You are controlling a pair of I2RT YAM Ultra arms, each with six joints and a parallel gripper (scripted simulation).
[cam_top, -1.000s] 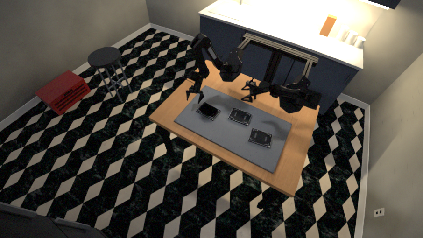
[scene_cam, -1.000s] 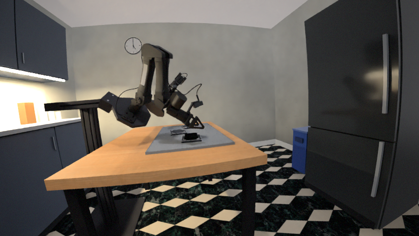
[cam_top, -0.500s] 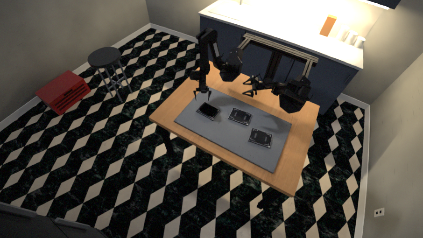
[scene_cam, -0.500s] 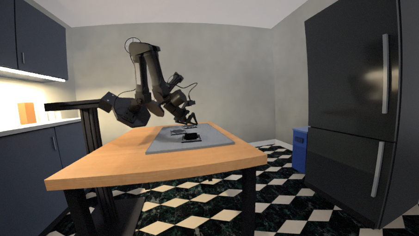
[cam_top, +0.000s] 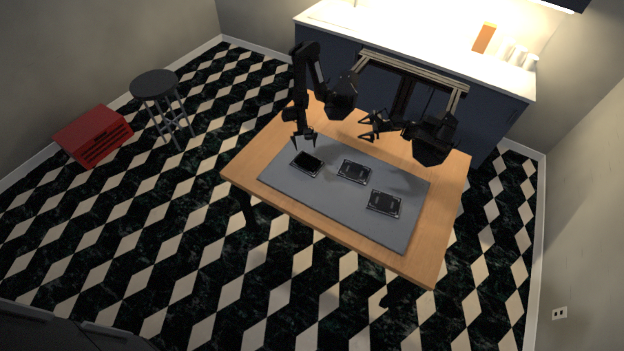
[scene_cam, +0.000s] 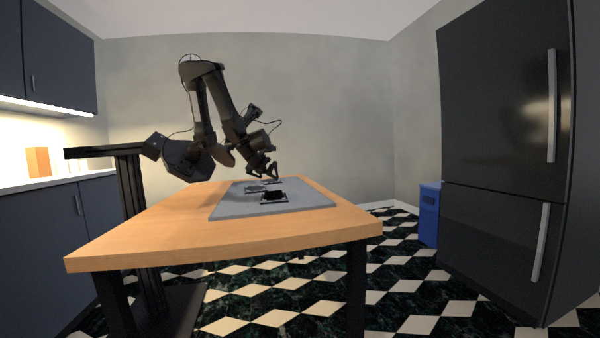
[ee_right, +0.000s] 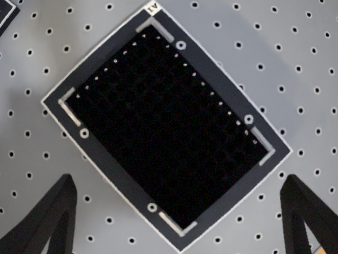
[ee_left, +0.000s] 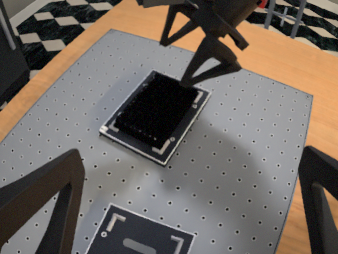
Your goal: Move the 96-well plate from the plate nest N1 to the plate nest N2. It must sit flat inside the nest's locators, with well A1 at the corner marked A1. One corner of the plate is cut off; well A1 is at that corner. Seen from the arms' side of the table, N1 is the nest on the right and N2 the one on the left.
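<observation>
Right now my right hand is 2 cm short of the black 96-well plate, 3 cm to the right of it and 9 cm above it.
</observation>
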